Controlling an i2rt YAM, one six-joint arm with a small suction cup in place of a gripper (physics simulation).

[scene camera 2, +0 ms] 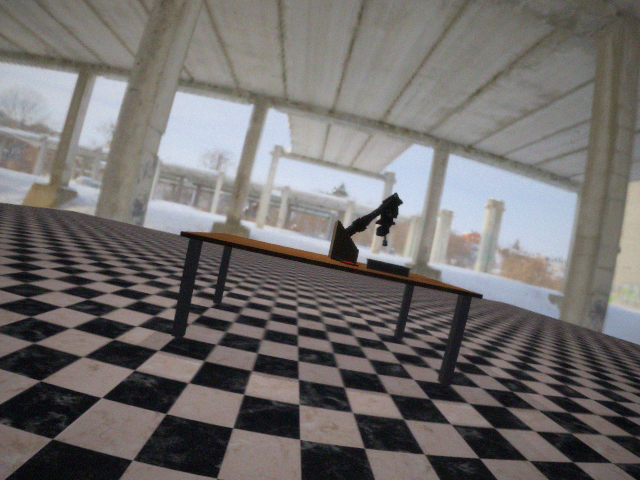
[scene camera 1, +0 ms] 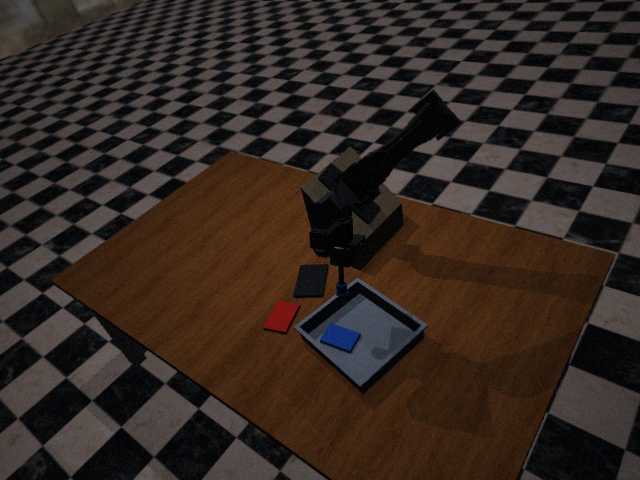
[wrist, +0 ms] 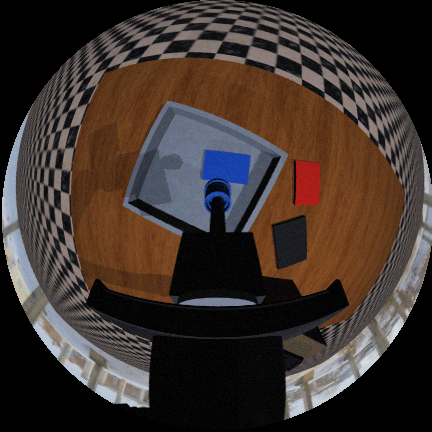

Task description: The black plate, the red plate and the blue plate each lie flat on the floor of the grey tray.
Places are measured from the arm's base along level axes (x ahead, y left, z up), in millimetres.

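Where they show: end effector, tool point: (scene camera 2: 384, 245) (scene camera 1: 341, 293) (wrist: 217, 190); arm's base, origin of the base link: (scene camera 2: 345, 234).
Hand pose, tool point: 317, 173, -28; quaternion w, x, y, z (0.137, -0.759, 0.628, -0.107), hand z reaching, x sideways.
Things, the pixels of their top centre, and the offset from my tool point, as dx, dy, dz. Level surfaces: height alone.
- blue plate, middle of its top: (wrist: 226, 166) (scene camera 1: 339, 336) +33, -10, -134
- grey tray, middle of its top: (wrist: 197, 176) (scene camera 1: 358, 326) (scene camera 2: 387, 263) +6, +36, -96
- red plate, middle of its top: (wrist: 308, 183) (scene camera 1: 281, 315) +45, -194, -136
- black plate, middle of its top: (wrist: 291, 244) (scene camera 1: 311, 279) -103, -199, -137
- wooden table, its level: dz -146
The blue plate (scene camera 1: 340, 337) (wrist: 226, 166) lies flat on the floor of the grey tray (scene camera 1: 395, 301) (wrist: 225, 118), near one wall. The red plate (scene camera 1: 281, 316) (wrist: 307, 183) lies flat on the table beside the tray. The black plate (scene camera 1: 311, 280) (wrist: 290, 242) lies flat on the table between the red plate and the arm's base. My suction cup (scene camera 1: 341, 289) (scene camera 2: 385, 243) (wrist: 217, 195) is open, with no plate on it. It hangs high above the tray, as scene camera 2 shows. The blue plate is hidden behind the tray wall in scene camera 2.
The arm's base block (scene camera 1: 382, 219) (scene camera 2: 343, 246) stands on the wooden table (scene camera 1: 186, 232) (scene camera 2: 268, 249) (wrist: 350, 150), behind the tray and the black plate. Arm shadows fall across the tray floor and the table. A chequered floor surrounds the table.
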